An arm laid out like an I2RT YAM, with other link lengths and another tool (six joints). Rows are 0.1 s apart.
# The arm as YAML. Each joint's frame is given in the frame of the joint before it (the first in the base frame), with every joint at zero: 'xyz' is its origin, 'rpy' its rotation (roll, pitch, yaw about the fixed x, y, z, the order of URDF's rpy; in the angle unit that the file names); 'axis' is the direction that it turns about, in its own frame. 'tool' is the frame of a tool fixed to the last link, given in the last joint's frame.
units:
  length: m
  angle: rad
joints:
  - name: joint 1
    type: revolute
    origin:
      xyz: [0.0, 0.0, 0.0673]
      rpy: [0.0, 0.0, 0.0]
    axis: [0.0, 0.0, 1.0]
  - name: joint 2
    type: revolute
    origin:
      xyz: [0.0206, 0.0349, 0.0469]
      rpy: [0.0, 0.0, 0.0]
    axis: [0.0, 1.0, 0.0]
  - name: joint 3
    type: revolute
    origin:
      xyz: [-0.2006, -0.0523, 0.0]
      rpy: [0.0, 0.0, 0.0]
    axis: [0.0, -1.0, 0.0]
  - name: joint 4
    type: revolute
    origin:
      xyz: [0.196, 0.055, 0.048]
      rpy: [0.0, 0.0, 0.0]
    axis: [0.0, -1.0, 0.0]
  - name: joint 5
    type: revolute
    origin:
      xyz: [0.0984, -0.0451, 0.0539]
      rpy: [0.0, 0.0, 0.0]
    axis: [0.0, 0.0, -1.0]
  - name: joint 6
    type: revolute
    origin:
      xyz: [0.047, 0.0, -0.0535]
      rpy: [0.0, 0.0, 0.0]
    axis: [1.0, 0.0, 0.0]
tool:
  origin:
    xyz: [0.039, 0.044, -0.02]
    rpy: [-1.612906, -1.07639, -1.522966]
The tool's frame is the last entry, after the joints.
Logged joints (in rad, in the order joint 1, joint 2, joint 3, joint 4, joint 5, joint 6), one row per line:
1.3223 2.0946 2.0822 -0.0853 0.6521 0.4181
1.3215 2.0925 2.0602 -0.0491 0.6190 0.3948
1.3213 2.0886 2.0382 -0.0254 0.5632 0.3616
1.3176 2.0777 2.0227 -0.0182 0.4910 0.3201
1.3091 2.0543 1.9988 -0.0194 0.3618 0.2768
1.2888 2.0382 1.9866 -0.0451 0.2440 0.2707
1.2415 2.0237 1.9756 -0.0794 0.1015 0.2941
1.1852 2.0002 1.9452 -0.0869 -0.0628 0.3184
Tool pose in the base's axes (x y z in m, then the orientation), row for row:
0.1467 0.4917 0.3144 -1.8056 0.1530 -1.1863
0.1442 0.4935 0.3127 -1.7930 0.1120 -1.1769
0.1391 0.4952 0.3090 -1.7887 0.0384 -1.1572
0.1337 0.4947 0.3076 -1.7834 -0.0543 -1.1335
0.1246 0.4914 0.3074 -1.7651 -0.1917 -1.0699
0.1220 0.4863 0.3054 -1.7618 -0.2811 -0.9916
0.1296 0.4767 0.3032 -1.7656 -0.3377 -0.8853
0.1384 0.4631 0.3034 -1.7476 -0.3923 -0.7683
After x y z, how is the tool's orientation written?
As a rotation vector, in radians.
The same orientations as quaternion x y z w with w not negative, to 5 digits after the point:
-0.73641 0.06240 -0.48383 0.46875
-0.73387 0.04584 -0.48170 0.47676
-0.73451 0.01577 -0.47519 0.48418
-0.73471 -0.02237 -0.46697 0.49156
-0.73281 -0.07959 -0.44419 0.50927
-0.73575 -0.11739 -0.41411 0.52288
-0.74235 -0.14199 -0.37222 0.53871
-0.74193 -0.16655 -0.32618 0.56161

